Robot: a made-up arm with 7 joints.
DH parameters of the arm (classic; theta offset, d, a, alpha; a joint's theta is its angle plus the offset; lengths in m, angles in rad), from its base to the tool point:
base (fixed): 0.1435 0 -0.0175 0
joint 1: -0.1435 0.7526 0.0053 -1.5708
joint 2: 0 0.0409 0.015 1.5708
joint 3: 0 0.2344 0.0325 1.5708
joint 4: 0 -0.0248 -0.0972 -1.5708
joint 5: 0 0.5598 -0.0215 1.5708
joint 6: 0 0.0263 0.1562 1.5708
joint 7: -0.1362 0 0.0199 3.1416
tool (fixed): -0.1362 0.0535 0 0
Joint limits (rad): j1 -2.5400..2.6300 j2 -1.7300..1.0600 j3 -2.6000..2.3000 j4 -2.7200..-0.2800 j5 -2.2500..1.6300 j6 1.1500..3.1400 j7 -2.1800..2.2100
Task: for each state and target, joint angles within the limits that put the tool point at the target. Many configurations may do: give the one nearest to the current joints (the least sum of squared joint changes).
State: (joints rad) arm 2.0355 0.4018 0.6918 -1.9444 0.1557 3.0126 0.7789
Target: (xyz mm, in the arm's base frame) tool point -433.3 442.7 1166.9
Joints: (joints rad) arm 1.8799 -0.0461 0.4804 -1.7990 0.2405 3.1400 0.7909
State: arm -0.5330 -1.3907 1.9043 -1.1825 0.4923 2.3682 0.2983
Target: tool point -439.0 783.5 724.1
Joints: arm -0.3998 -1.4512 1.9871 -1.2107 0.4978 2.4965 0.3005
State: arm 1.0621 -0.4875 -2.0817 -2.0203 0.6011 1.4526 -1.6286
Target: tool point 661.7 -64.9 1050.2
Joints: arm 1.2762 -0.6535 -1.1987 -1.8591 0.5714 1.3778 -1.6812
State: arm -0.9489 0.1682 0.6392 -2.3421 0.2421 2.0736 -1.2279
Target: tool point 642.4 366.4 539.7
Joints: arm -0.4466 0.5734 0.8986 -2.1247 0.1630 1.8998 -1.1606
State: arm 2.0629 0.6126 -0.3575 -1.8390 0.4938 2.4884 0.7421
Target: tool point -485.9 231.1 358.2
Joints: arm 2.5808 0.6484 0.1817 -2.3612 0.4990 2.6949 0.7641
